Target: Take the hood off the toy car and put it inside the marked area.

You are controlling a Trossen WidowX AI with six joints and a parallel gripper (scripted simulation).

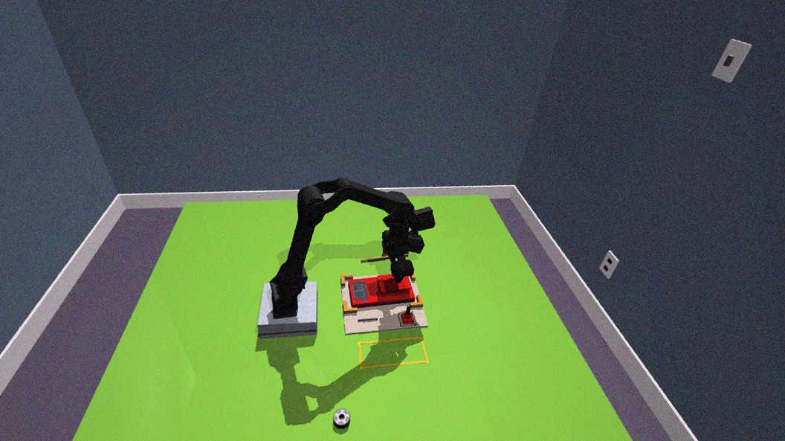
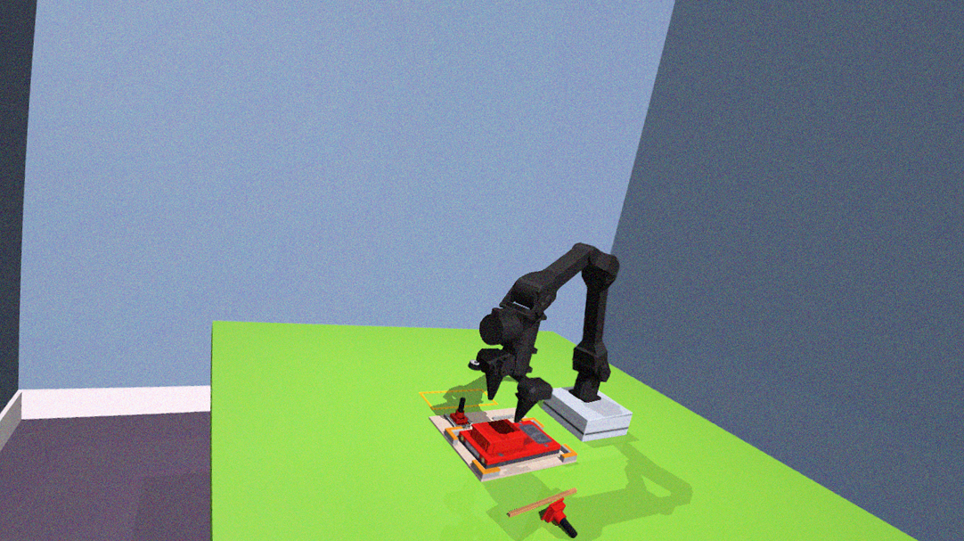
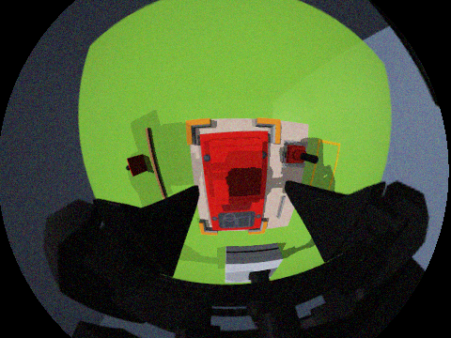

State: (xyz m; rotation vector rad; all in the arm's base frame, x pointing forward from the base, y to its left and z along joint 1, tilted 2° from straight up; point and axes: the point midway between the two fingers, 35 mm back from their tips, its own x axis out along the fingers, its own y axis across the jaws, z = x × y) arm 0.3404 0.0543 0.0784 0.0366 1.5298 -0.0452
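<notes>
Now: the red hood 5 cm below my gripper tip.
</notes>
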